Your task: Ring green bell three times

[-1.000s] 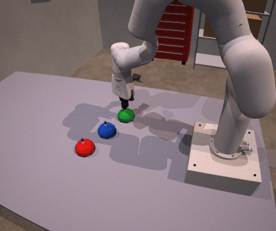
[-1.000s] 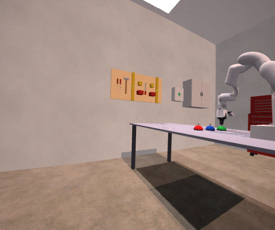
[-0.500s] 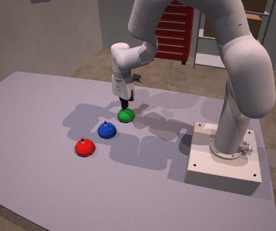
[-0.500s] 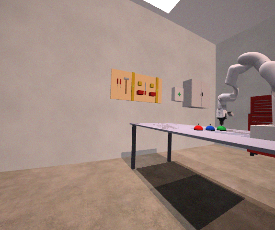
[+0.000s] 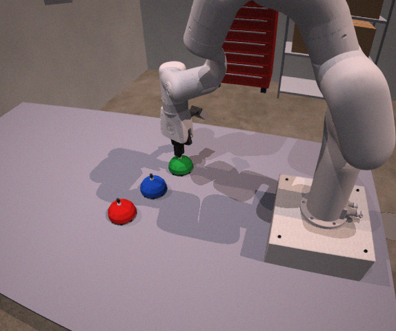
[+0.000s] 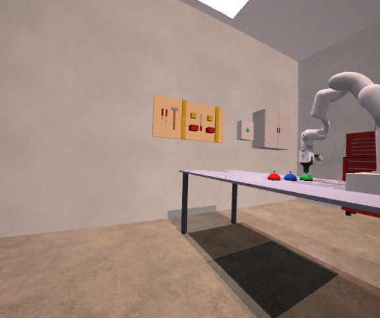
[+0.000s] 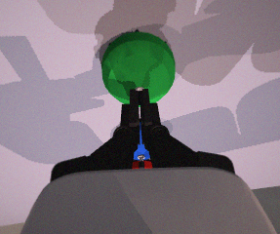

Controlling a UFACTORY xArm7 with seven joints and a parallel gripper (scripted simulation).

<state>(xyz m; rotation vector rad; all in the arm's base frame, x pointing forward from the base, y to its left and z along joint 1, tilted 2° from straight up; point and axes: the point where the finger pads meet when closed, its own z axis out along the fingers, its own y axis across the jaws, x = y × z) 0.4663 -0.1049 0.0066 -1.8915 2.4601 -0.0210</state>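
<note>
The green bell is 4 cm below my hand. Round my hand: red bell 7 cm ahead, 25 cm to the left, 4 cm below; then blue bell 3 cm ahead, 13 cm to the left, 4 cm below.
</note>
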